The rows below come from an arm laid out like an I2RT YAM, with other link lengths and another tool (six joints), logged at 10 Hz.
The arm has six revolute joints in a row. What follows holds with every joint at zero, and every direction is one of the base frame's. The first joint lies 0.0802 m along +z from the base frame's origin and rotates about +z. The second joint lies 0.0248 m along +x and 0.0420 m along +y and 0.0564 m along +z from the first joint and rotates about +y. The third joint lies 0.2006 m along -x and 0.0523 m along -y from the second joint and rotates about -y. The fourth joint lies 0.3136 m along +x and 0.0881 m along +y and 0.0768 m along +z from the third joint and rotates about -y. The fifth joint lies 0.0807 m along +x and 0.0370 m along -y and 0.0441 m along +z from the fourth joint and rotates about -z. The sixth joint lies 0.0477 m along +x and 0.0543 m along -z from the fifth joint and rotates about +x. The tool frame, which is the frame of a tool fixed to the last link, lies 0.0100 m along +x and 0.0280 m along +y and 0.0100 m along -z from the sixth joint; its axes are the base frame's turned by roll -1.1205, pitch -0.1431 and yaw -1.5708 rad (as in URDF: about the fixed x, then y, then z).
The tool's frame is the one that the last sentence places.
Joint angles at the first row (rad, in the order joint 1, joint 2, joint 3, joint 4, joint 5, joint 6):
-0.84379, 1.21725, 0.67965, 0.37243, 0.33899, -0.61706
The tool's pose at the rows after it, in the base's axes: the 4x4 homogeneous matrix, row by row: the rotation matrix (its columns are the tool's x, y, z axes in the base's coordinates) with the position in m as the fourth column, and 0 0 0 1 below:
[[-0.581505 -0.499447 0.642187 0.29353], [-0.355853 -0.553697 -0.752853 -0.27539], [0.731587 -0.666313 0.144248 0.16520], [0 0 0 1]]
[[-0.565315 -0.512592 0.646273 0.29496], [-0.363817 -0.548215 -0.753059 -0.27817], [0.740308 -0.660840 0.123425 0.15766], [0 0 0 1]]
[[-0.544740 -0.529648 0.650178 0.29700], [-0.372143 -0.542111 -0.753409 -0.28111], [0.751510 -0.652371 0.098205 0.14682], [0 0 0 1]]
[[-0.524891 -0.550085 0.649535 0.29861], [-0.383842 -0.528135 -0.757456 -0.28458], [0.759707 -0.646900 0.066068 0.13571], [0 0 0 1]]
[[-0.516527 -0.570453 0.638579 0.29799], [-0.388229 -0.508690 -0.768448 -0.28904], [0.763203 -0.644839 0.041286 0.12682], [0 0 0 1]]
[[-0.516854 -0.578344 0.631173 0.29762], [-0.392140 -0.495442 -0.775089 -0.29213], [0.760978 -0.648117 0.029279 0.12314], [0 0 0 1]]
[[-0.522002 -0.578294 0.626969 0.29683], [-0.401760 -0.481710 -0.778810 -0.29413], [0.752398 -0.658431 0.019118 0.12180], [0 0 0 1]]
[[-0.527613 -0.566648 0.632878 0.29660], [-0.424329 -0.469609 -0.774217 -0.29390], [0.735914 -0.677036 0.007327 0.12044], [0 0 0 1]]
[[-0.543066 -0.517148 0.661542 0.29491], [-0.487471 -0.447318 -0.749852 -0.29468], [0.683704 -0.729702 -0.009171 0.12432], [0 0 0 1]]
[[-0.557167 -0.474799 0.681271 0.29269], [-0.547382 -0.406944 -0.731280 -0.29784], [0.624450 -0.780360 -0.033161 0.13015], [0 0 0 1]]
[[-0.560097 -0.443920 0.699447 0.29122], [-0.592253 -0.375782 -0.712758 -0.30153], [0.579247 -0.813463 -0.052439 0.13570], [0 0 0 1]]
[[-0.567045 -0.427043 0.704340 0.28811], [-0.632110 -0.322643 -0.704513 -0.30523], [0.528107 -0.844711 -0.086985 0.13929], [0 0 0 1]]
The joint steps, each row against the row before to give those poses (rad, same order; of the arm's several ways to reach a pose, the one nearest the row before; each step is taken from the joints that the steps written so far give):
-0.00145, 0.03737, 0.00751, 0.02394, 0.00765, -0.01599
-0.00152, 0.03463, 0.01129, 0.00574, -0.00142, -0.01059
0.00000, 0.04632, 0.01213, 0.01346, 0.00147, -0.01423
-0.00152, 0.04885, 0.01771, 0.00180, 0.00436, -0.00885
-0.00682, 0.03885, 0.01478, -0.00041, 0.00942, -0.00115
-0.00543, 0.02047, 0.01165, -0.00508, 0.00309, 0.00561
-0.00599, 0.00807, 0.00850, -0.01511, -0.00451, 0.01383
-0.00397, 0.00131, 0.00358, -0.02103, -0.01870, 0.02179
-0.01850, -0.01420, 0.01172, -0.05959, -0.07686, 0.05447
-0.02242, -0.00547, 0.02808, -0.07519, -0.07192, 0.05555
-0.01859, 0.00340, 0.03090, -0.05834, -0.05970, 0.03323
-0.01979, 0.00807, 0.03376, -0.07306, -0.04557, 0.03851

